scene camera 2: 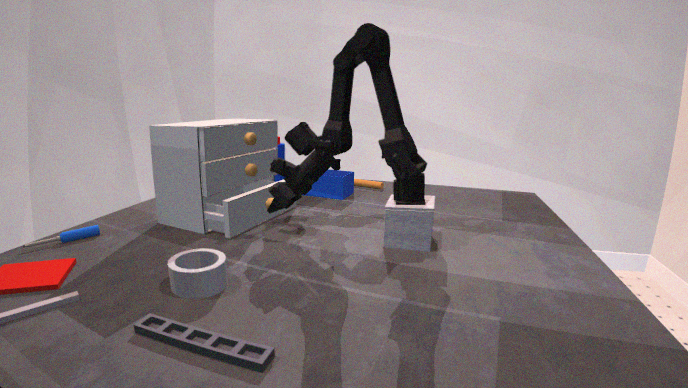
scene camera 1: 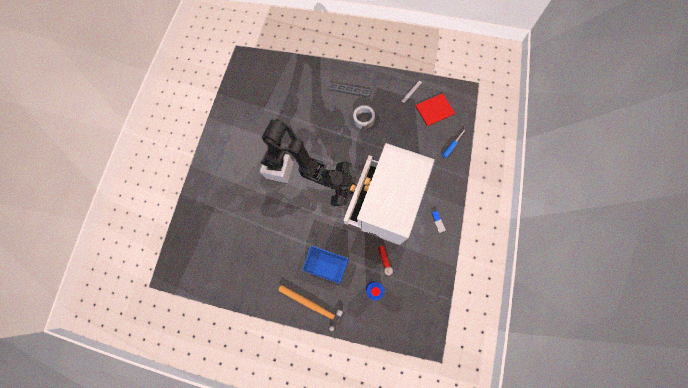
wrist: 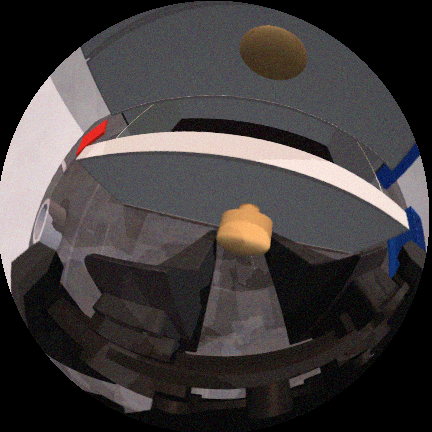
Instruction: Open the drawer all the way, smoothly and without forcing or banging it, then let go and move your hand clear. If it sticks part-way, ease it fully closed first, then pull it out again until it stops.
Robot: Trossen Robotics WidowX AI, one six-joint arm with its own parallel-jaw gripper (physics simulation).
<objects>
a dark perforated bar: on the table
a red block: on the table
a blue bin: on the table
</objects>
